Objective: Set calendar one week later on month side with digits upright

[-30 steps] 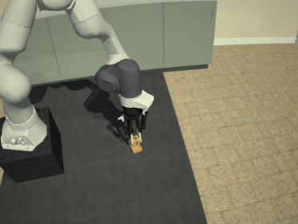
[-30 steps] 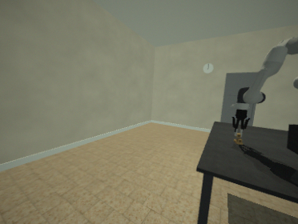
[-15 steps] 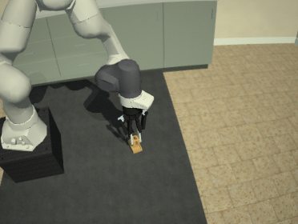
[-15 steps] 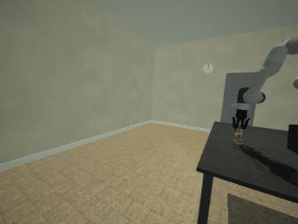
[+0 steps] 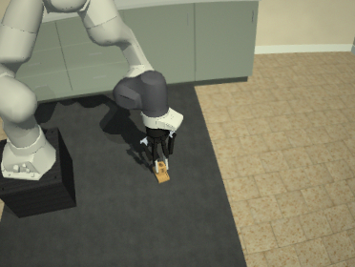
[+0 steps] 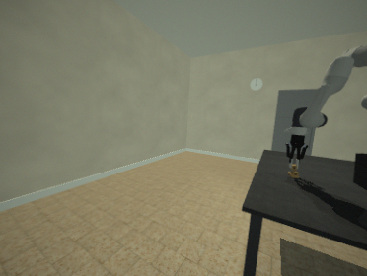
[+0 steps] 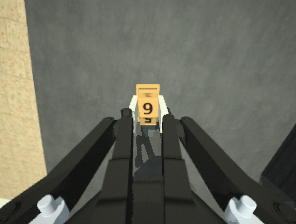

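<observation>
Right now the orange calendar cube is 30 mm below my hand. Round my hand: orange calendar tray 80 mm below, 20 mm to the left.
</observation>
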